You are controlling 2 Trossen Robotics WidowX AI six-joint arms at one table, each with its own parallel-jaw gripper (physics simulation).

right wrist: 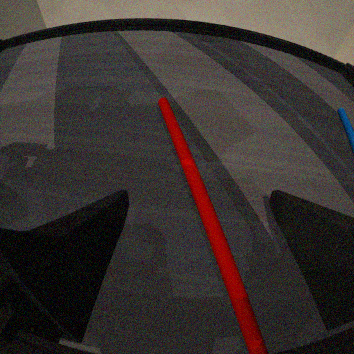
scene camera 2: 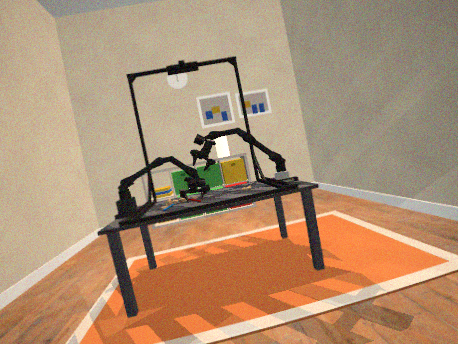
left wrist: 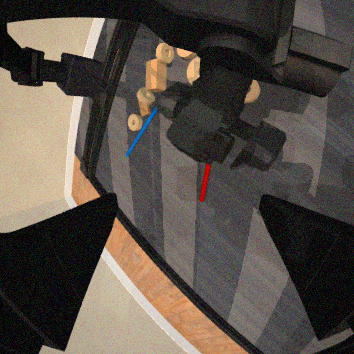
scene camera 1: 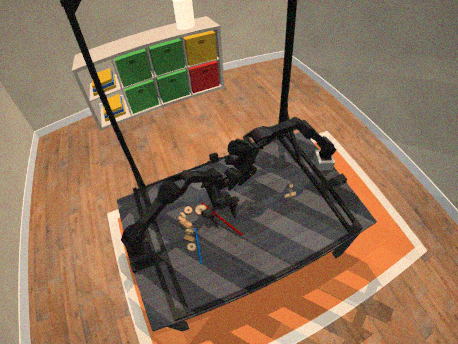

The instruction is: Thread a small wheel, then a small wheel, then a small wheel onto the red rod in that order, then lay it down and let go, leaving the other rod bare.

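Frame: origin at the left arm's base, x left, y back, z up, level; millimetres.
Where they show: left gripper, fingertip midpoint: (scene camera 2: 198,168) (left wrist: 190,201) (scene camera 1: 234,187); right gripper, fingertip midpoint: (right wrist: 201,197) (scene camera 2: 195,200) (scene camera 1: 226,222); left arm's base at its link origin: (scene camera 2: 281,171) (scene camera 1: 325,156); right arm's base at its link origin: (scene camera 2: 125,199) (left wrist: 63,72) (scene camera 1: 136,249).
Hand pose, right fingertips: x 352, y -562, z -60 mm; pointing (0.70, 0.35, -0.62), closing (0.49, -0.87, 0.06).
Things, the pixels of their top centre, and the offset from my right fingertips.
- red rod at its top centre: (right wrist: 227,259) (left wrist: 212,132) (scene camera 1: 221,218) dx -25, dy -28, dz +2 mm
- larger wheel at its top centre: (left wrist: 200,70) (scene camera 1: 201,209) dx -72, dy -127, dz +14 mm
- bare blue rod at its top centre: (left wrist: 140,129) (scene camera 1: 197,245) dx +119, dy -136, dz +2 mm
- wooden block at its top centre: (left wrist: 150,73) (scene camera 1: 185,223) dx +10, dy -198, dz +23 mm
The red rod (scene camera 1: 228,224) (left wrist: 205,184) (right wrist: 206,210) lies on the table; the stretch that shows is bare, and its upper end is partly hidden by the right gripper. My right gripper (scene camera 1: 222,215) (scene camera 2: 195,197) (right wrist: 201,197) is open, pointing down low over the rod, which runs between its fingers in the right wrist view. My left gripper (scene camera 2: 201,164) (left wrist: 190,201) is open and empty, higher above the table. Small wheels (scene camera 1: 188,210) (left wrist: 165,52), (scene camera 1: 191,247) (left wrist: 134,122) lie left of the red rod. A larger wheel (scene camera 1: 200,209) (left wrist: 194,70) is near its upper end.
The bare blue rod (scene camera 1: 198,247) (left wrist: 142,132) (right wrist: 346,127) lies left of the red rod. A wooden block (left wrist: 156,75) and other wooden pieces lie around its upper end. Small wooden pieces (scene camera 1: 290,194) lie at the right of the table. Black frame posts stand at the table's sides.
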